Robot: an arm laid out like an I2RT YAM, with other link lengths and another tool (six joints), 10 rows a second.
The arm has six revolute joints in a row. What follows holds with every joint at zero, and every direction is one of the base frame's.
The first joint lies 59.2 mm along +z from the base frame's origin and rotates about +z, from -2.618 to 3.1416 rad.
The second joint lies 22.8 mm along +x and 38.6 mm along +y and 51.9 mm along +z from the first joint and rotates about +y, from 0 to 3.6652 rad.
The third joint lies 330 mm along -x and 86 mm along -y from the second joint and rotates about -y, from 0 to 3.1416 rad.
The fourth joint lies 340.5 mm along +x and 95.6 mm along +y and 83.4 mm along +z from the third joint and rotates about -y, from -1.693 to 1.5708 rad.
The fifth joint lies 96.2 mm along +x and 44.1 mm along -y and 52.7 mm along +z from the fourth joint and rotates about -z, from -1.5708 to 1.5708 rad.
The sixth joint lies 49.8 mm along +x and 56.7 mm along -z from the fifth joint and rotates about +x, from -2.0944 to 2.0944 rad.
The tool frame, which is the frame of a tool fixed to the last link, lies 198 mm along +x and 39 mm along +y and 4 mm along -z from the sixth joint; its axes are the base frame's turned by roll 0.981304, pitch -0.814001 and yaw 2.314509 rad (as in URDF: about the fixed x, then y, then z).
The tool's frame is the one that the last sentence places.
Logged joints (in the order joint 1, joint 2, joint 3, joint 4, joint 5, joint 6), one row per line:
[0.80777, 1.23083, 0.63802, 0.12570, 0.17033, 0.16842]
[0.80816, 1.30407, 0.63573, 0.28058, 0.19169, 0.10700]
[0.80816, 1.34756, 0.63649, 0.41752, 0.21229, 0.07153]
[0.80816, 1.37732, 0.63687, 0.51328, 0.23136, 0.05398]
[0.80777, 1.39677, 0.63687, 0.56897, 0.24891, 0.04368]
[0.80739, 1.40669, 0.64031, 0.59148, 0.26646, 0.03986]
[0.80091, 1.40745, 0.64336, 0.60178, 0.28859, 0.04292]
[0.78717, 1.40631, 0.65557, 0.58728, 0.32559, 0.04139]
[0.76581, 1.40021, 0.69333, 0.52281, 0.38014, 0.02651]
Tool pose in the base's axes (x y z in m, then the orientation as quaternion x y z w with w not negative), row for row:
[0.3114, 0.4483, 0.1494, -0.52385, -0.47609, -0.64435, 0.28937]
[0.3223, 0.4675, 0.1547, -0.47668, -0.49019, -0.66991, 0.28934]
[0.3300, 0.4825, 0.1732, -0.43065, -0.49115, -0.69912, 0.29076]
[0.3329, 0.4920, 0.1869, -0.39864, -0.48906, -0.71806, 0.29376]
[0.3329, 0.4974, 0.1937, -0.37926, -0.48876, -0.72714, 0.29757]
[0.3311, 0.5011, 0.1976, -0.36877, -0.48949, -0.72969, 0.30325]
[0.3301, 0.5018, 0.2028, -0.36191, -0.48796, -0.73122, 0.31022]
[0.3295, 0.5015, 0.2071, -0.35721, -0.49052, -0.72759, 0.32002]
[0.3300, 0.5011, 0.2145, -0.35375, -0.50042, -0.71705, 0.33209]
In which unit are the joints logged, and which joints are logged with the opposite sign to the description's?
The joints are logged in radians. Opposite sign: joint 5.
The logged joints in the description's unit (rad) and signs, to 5 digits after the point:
[0.80777, 1.23083, 0.63802, 0.12570, -0.17033, 0.16842]
[0.80816, 1.30407, 0.63573, 0.28058, -0.19169, 0.10700]
[0.80816, 1.34756, 0.63649, 0.41752, -0.21229, 0.07153]
[0.80816, 1.37732, 0.63687, 0.51328, -0.23136, 0.05398]
[0.80777, 1.39677, 0.63687, 0.56897, -0.24891, 0.04368]
[0.80739, 1.40669, 0.64031, 0.59148, -0.26646, 0.03986]
[0.80091, 1.40745, 0.64336, 0.60178, -0.28859, 0.04292]
[0.78717, 1.40631, 0.65557, 0.58728, -0.32559, 0.04139]
[0.76581, 1.40021, 0.69333, 0.52281, -0.38014, 0.02651]

